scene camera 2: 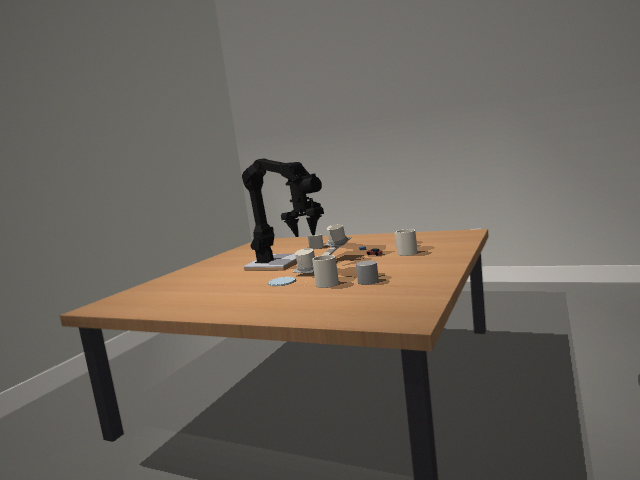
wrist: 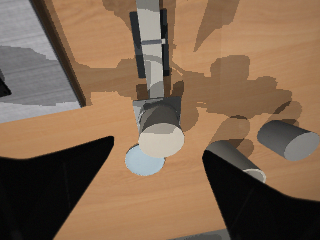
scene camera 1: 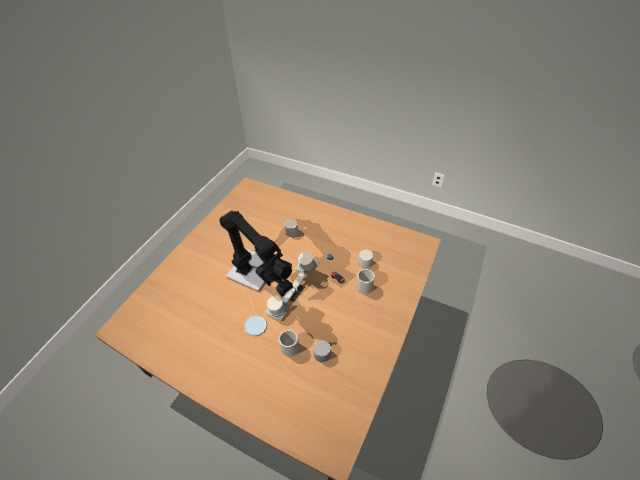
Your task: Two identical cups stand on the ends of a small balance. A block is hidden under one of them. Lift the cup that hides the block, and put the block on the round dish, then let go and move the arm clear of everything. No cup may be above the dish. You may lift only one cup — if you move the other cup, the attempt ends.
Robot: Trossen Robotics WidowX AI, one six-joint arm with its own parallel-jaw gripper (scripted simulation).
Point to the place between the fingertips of my gripper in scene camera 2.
305,236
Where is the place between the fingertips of my gripper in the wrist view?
159,147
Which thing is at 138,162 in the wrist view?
A round dish.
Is my gripper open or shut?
Open.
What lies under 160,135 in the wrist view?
A cup.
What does my gripper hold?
Nothing.
